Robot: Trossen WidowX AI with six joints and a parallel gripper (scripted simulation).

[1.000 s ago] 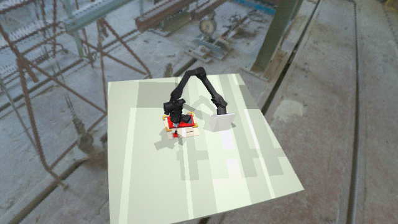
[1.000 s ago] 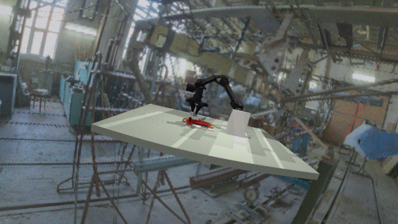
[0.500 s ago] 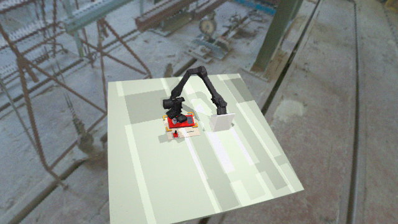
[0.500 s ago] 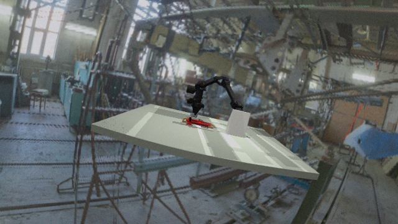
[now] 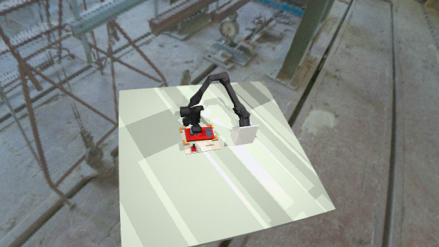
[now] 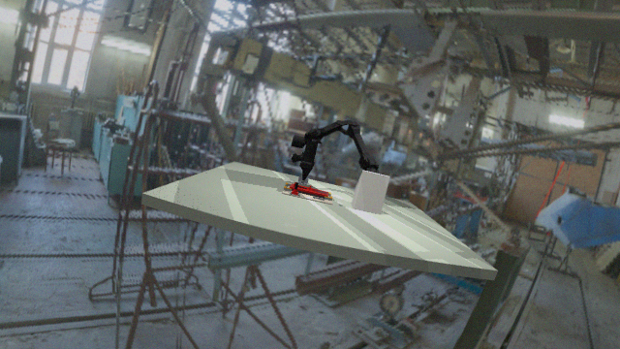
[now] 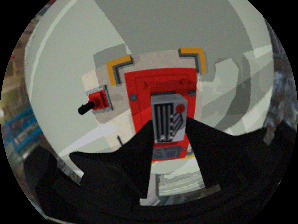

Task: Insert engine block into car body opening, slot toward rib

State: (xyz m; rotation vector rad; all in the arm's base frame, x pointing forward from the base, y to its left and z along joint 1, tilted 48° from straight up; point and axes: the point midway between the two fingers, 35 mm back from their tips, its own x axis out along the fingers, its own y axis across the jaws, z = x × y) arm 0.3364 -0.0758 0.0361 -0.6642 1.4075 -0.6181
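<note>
Now: the engine block 1 cm below my gripper tip.
</note>
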